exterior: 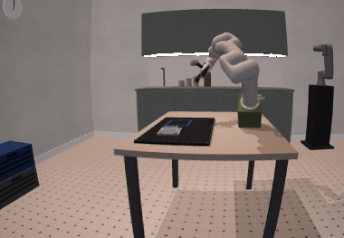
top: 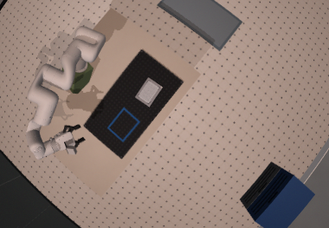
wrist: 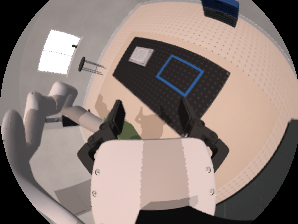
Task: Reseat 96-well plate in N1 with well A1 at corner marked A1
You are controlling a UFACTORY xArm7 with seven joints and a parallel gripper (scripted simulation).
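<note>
Now: the white 96-well plate 410 mm to the left of my hand, 280 mm below it and 150 mm ahead of it. Also, from my hand: grey plate nest N1: 410 mm to the left, 290 mm below, 150 mm ahead.
</note>
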